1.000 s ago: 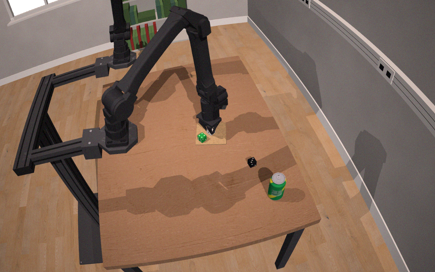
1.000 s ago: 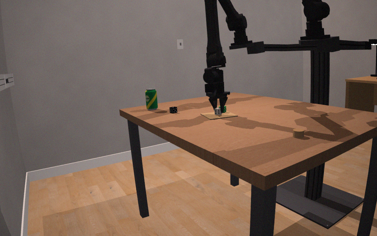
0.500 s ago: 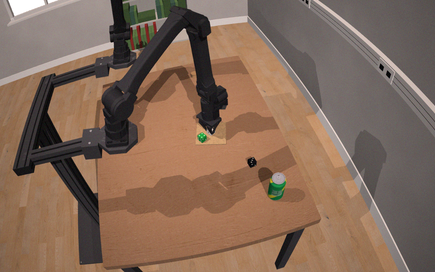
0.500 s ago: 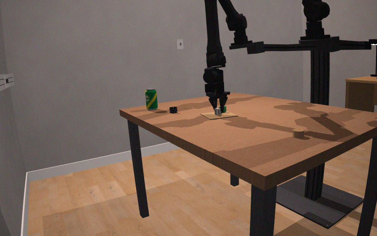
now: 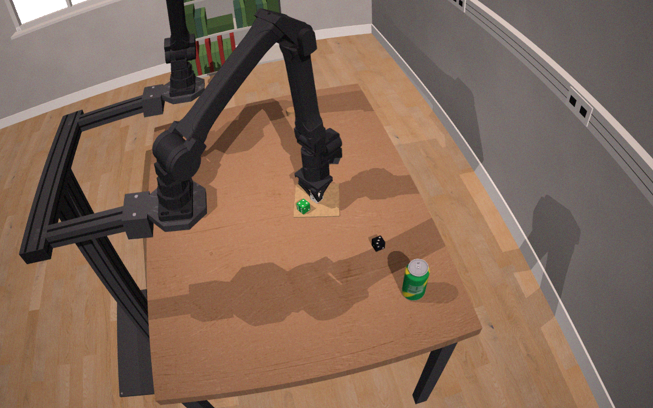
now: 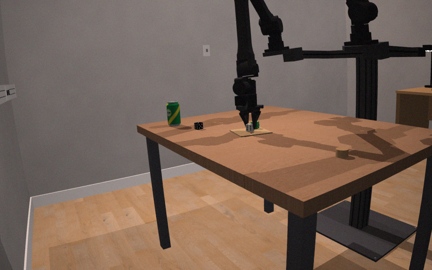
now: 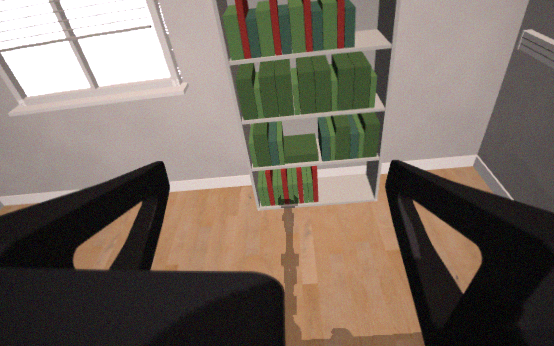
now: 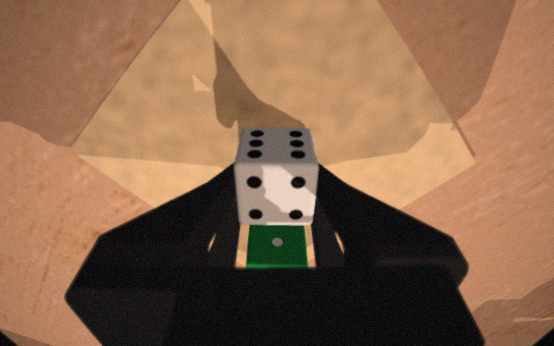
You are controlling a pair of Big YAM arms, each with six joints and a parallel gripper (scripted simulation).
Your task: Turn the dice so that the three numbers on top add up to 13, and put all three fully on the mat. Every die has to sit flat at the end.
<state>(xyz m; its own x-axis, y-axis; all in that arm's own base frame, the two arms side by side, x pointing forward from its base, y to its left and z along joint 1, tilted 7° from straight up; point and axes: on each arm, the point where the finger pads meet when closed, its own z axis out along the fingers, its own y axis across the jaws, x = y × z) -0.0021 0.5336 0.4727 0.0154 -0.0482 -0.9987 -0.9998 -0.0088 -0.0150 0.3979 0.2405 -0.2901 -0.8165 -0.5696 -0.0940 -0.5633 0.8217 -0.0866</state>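
Now: the mat 2 cm below my right hand. Round my right hand: green die 4 cm behind, 3 cm to the right; then small wooden cylinder 1 cm ahead, 49 cm to the left, 1 cm below.
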